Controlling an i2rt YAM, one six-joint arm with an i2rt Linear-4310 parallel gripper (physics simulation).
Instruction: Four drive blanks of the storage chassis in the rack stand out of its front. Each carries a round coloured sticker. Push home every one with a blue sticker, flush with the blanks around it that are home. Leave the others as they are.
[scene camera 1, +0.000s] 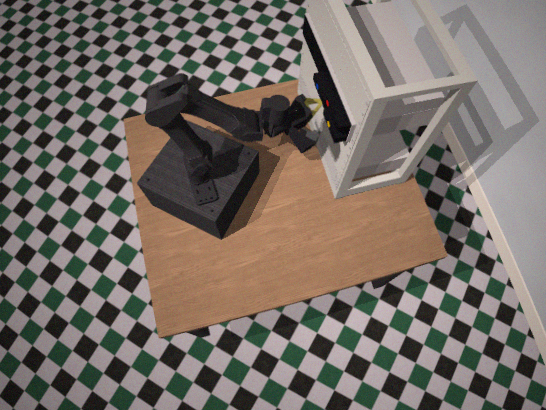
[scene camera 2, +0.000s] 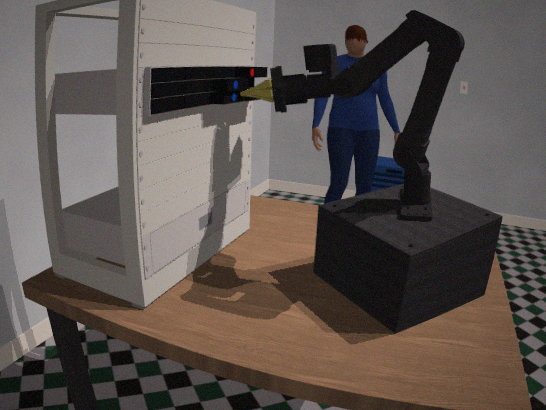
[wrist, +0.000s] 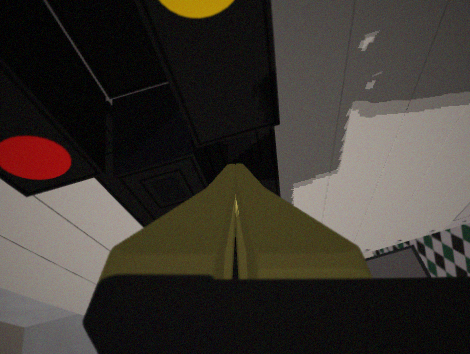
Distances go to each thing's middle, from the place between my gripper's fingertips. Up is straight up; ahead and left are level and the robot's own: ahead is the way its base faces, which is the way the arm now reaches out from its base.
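There's a red-stickered blank (wrist: 60, 111) that's 5 cm above my hand, 5 cm ahead of it and 9 cm to the right, and then a yellow-stickered blank (wrist: 221, 68) that's 5 cm ahead of my hand and 9 cm to the right of it.
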